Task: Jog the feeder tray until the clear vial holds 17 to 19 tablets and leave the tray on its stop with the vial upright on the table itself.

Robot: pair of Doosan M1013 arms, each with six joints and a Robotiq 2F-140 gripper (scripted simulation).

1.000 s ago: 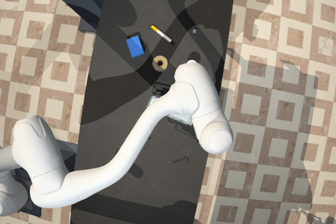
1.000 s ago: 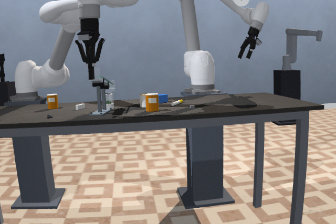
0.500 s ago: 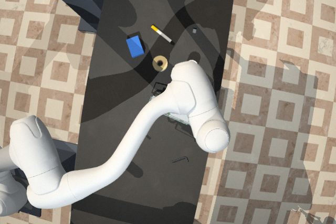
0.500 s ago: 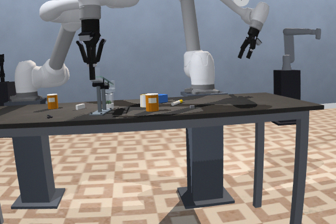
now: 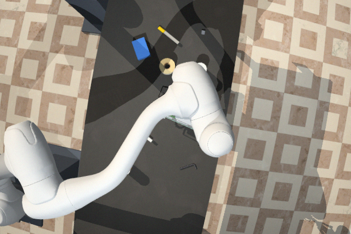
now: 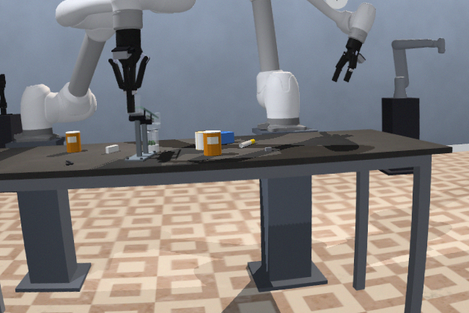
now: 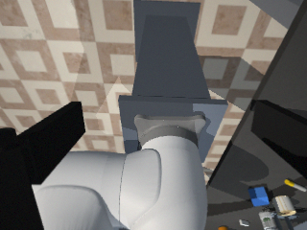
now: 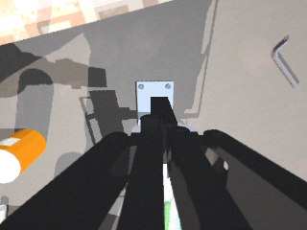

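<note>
Right now my right hand is 90 mm past the feeder tray, 10 mm to the right of it and 40 mm above it. Round my right hand: clear vial 190 mm behind, 20 mm to the left, 140 mm below; hex key 10 mm ahead, 210 mm to the right, 180 mm below; tape roll 220 mm behind, 210 mm to the left, 150 mm below.
</note>
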